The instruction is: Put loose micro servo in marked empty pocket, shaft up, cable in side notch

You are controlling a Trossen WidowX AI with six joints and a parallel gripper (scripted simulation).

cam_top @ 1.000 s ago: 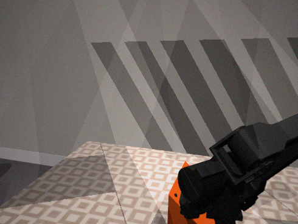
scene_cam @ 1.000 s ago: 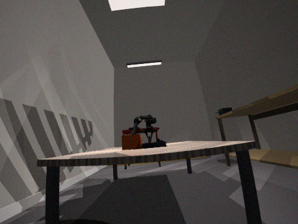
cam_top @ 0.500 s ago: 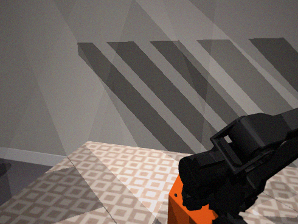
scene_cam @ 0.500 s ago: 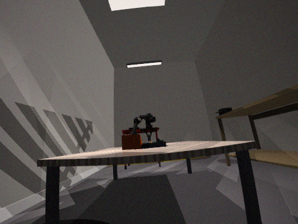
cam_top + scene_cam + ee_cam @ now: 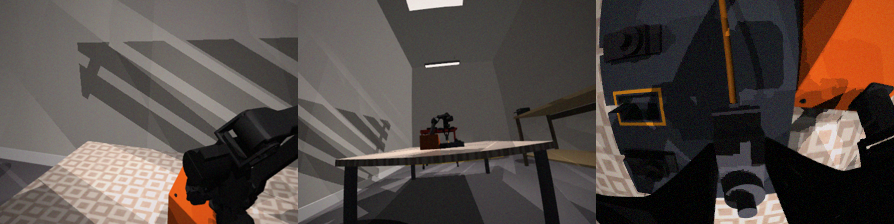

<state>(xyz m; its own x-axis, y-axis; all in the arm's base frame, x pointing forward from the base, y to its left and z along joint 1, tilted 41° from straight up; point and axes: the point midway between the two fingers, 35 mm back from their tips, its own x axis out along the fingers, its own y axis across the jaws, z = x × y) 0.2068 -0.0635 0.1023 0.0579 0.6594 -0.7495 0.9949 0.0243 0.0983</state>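
My gripper tip is now 1 cm short of the dark grey deck and 10 cm above it.
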